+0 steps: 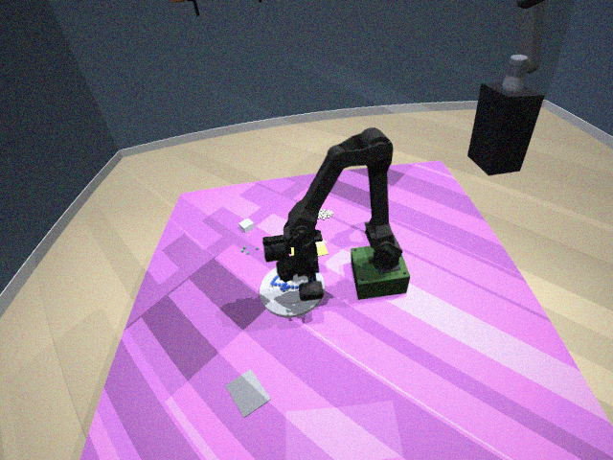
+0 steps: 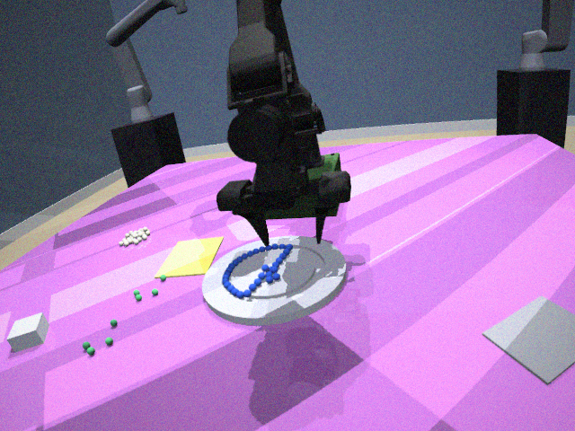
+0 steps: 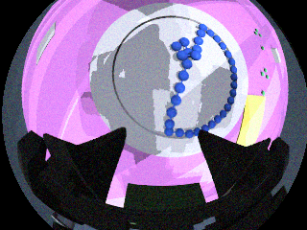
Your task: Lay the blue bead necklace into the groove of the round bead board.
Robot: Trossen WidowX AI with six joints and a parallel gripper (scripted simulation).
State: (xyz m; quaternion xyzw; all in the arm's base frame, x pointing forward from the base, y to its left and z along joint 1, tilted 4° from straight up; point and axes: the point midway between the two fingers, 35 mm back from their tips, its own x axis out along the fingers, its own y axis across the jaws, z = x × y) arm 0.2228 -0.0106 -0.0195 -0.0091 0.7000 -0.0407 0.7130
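Now: gripper tip 60 mm short of the round white bead board, 20 mm to the left of it and 10 mm above it. From my gripper tip the other things lie so: yellow sheet 10 mm behind, 180 mm to the right, 20 mm below; grey tile 200 mm ahead, 280 mm to the left, 20 mm below; cube 210 mm ahead, 350 mm to the right, 10 mm below.
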